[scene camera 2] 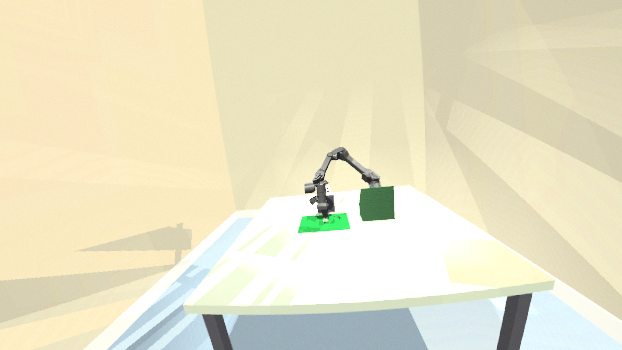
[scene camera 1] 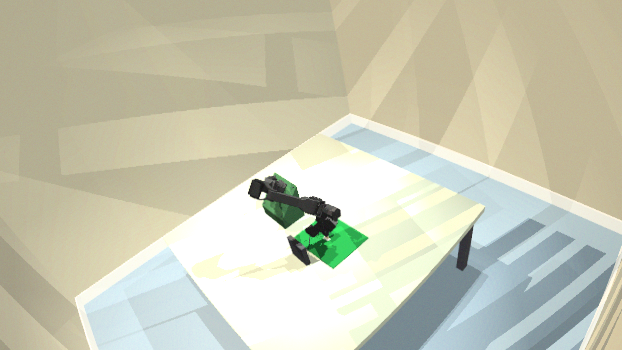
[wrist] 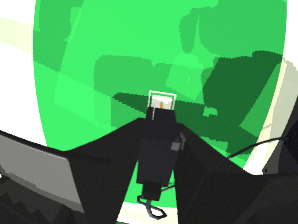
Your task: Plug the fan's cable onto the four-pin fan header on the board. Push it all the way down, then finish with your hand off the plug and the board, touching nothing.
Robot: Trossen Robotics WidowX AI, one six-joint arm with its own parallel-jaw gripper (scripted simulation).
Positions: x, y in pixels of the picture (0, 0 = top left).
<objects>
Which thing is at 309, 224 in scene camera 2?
A green board.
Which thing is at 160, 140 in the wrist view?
A dark fan plug.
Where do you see a green board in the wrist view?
At 93, 73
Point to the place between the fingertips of my gripper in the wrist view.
At 159, 127
</objects>
